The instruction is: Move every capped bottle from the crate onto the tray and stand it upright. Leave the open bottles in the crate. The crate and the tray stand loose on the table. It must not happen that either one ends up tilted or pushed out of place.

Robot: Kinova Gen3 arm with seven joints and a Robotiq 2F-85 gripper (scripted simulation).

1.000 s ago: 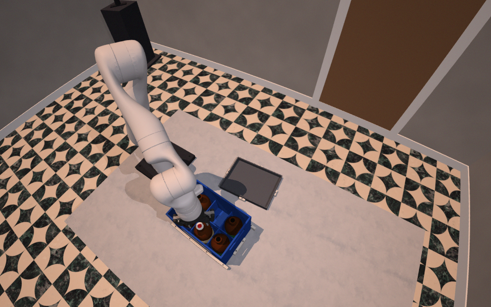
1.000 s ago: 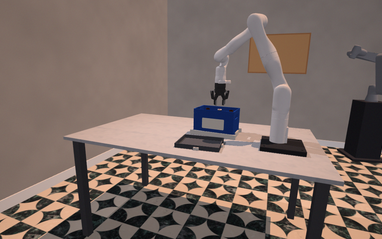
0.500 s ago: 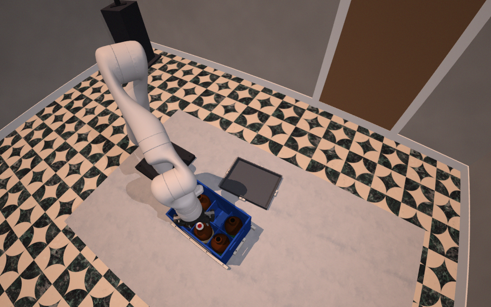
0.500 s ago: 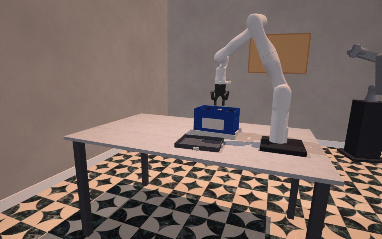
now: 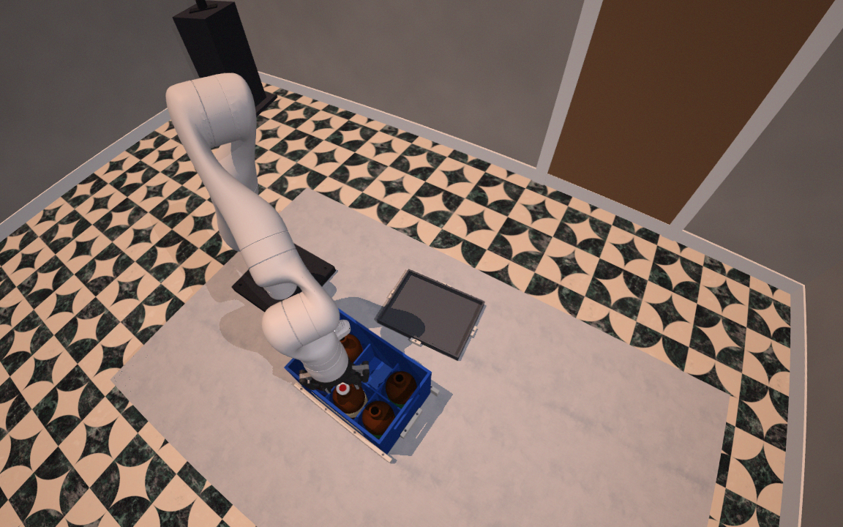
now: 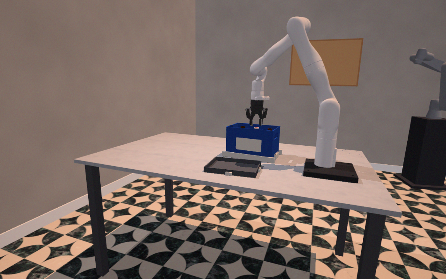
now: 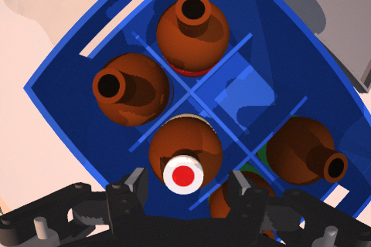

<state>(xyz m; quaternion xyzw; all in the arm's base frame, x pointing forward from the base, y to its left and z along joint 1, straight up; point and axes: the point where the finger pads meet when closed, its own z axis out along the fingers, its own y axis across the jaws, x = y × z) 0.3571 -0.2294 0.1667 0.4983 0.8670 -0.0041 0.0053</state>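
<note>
The brown capped bottle is 100 mm below my hand. The rest, counted from my hand: dark tray (90 mm ahead, 310 mm to the left, 180 mm below); blue crate (10 mm ahead, 40 mm to the left, 110 mm below).
</note>
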